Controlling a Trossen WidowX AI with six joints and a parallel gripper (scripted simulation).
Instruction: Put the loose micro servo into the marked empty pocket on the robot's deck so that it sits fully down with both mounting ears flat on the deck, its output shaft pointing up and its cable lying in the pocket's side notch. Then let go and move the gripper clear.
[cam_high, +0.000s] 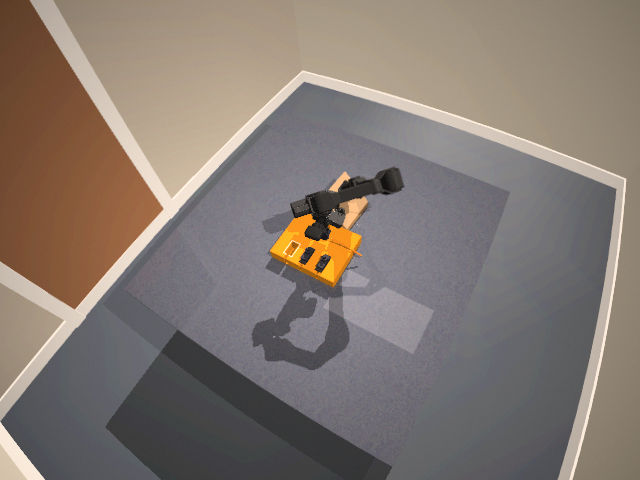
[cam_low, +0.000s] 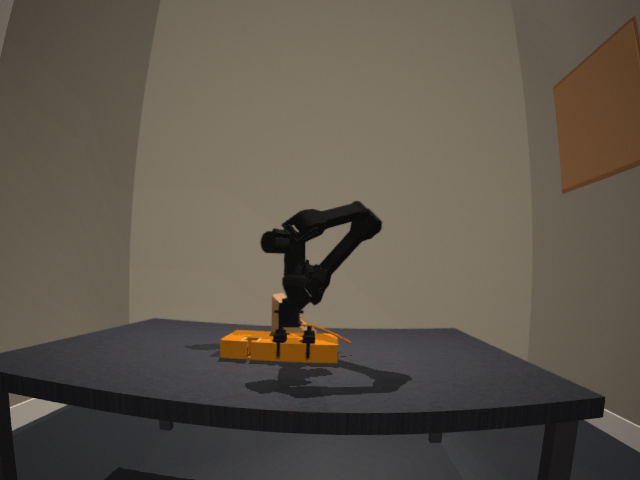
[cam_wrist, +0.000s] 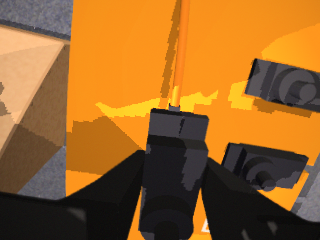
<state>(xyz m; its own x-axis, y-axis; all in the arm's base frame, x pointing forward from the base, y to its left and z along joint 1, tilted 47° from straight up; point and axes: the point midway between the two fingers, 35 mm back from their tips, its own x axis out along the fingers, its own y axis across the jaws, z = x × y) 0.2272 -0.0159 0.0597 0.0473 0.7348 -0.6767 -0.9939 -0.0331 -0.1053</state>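
Right now the orange deck is 1 cm behind my gripper tip, 3 cm to the right of it and 10 cm below it.
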